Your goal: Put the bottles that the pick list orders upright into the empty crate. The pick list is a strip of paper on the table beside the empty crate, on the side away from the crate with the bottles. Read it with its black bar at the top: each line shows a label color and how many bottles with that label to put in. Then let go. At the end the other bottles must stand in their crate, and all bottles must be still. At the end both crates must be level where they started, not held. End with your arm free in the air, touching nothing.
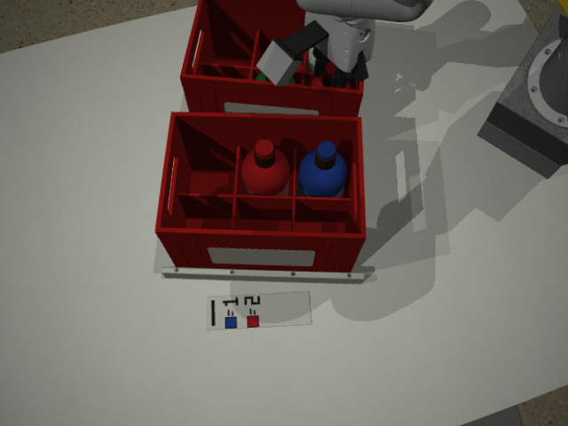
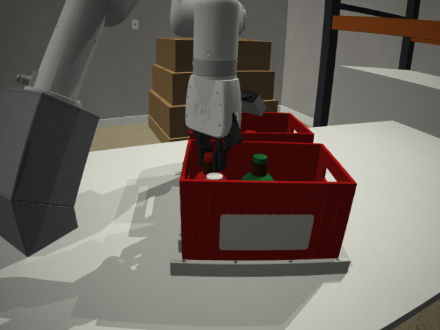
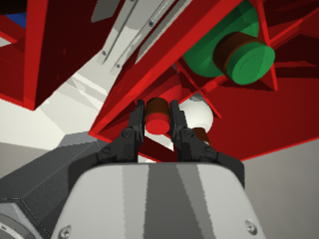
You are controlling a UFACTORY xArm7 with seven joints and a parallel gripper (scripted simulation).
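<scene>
Right now the green bottle is 90 mm ahead of my hand, 70 mm below it and 10 mm to the right of it. Also, from my hand: red bottle (130 mm to the left, 110 mm ahead, 70 mm below); then white bottle (90 mm to the right, 70 mm below, 10 mm behind); then blue bottle (140 mm to the left, 70 mm below, 20 mm ahead).
</scene>
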